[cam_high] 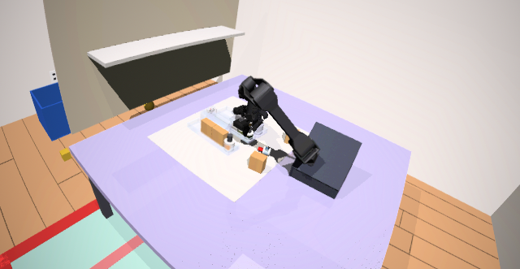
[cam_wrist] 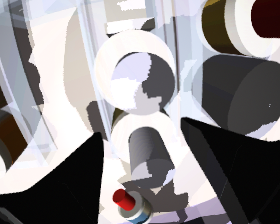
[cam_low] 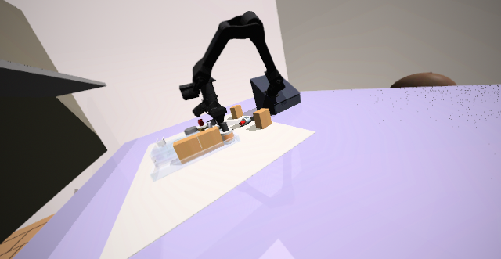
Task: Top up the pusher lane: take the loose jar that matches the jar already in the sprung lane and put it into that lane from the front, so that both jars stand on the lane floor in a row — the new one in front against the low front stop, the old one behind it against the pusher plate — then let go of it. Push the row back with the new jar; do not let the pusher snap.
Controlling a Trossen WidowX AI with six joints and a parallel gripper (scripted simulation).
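Right now the jar is 2 cm ahead of my gripper tip, 12 cm to the left of it and 1 cm above it. The rest, counted from my gripper tip: clear lane rack 15 cm ahead, 1 cm to the left, 1 cm below.
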